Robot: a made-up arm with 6 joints.
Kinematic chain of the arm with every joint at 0, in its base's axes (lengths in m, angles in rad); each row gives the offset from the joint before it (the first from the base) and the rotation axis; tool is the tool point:
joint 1: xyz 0 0 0.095 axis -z
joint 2: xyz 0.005 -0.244 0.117 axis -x
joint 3: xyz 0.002 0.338 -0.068 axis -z
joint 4: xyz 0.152 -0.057 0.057 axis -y
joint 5: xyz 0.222 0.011 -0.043 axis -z
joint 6: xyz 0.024 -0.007 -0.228 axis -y
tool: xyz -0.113 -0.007 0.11
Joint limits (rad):
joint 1: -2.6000..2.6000
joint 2: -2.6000..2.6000
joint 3: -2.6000..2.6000
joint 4: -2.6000..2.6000
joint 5: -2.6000..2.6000
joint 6: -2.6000..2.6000
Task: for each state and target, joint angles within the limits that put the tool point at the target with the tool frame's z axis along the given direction. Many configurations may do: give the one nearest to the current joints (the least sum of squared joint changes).
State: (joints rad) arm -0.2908 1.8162 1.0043 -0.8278 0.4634 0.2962
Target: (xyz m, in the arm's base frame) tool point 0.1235 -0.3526 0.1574 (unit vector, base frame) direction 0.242 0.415 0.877
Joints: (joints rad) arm -0.0027 0.9536 1.0966 0.0328 0.0014 -0.5961
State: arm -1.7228 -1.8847 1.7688 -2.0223 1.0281 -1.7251
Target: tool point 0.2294 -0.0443 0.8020 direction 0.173 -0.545 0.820
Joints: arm -1.9259 -1.7710 1.9322 -2.0815 1.0843 -1.9634
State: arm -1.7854 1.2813 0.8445 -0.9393 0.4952 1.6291
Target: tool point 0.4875 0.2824 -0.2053 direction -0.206 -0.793 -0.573
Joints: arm -2.1186 1.2527 0.5947 -0.7290 0.3029 1.8784
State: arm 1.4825 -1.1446 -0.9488 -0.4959 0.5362 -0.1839
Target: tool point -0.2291 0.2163 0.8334 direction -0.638 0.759 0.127
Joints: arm 2.5485 -1.9857 -1.4948 -0.3229 0.2855 -0.2348
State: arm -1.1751 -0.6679 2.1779 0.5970 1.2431 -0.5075
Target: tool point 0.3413 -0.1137 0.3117 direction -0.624 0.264 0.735
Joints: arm -1.7008 -0.3549 2.0549 1.0232 2.0669 -0.0805
